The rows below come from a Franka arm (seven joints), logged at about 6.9 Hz.
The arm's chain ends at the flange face. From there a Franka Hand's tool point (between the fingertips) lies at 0.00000 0.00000 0.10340 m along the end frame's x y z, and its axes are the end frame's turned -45 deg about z.
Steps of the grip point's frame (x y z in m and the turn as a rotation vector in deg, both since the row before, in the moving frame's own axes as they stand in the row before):
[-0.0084 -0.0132 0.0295 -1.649 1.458 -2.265]
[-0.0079 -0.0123 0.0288 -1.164 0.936 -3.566]
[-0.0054 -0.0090 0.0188 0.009 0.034 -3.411]
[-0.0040 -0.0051 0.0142 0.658 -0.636 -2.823]
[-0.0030 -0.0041 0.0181 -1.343 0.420 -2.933]
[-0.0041 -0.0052 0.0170 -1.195 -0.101 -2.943]
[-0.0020 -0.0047 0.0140 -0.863 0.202 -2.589]
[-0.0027 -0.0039 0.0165 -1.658 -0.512 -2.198]
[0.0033 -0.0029 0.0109 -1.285 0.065 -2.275]
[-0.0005 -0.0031 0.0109 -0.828 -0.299 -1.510]
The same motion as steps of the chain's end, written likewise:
[-0.0192 -0.0036 0.0296 -0.135 2.197 -2.265]
[-0.0170 -0.0033 0.0288 -0.161 1.485 -3.566]
[-0.0102 -0.0025 0.0188 0.030 0.018 -3.411]
[-0.0048 -0.0008 0.0142 0.016 -0.915 -2.823]
[-0.0073 -0.0019 0.0181 -0.653 1.247 -2.933]
[-0.0080 -0.0024 0.0170 -0.916 0.774 -2.943]
[-0.0061 -0.0027 0.0140 -0.467 0.753 -2.589]
[-0.0062 -0.0036 0.0165 -1.534 0.810 -2.198]
[-0.0015 -0.0059 0.0109 -0.863 0.955 -2.275]
[-0.0032 -0.0033 0.0109 -0.797 0.374 -1.510]

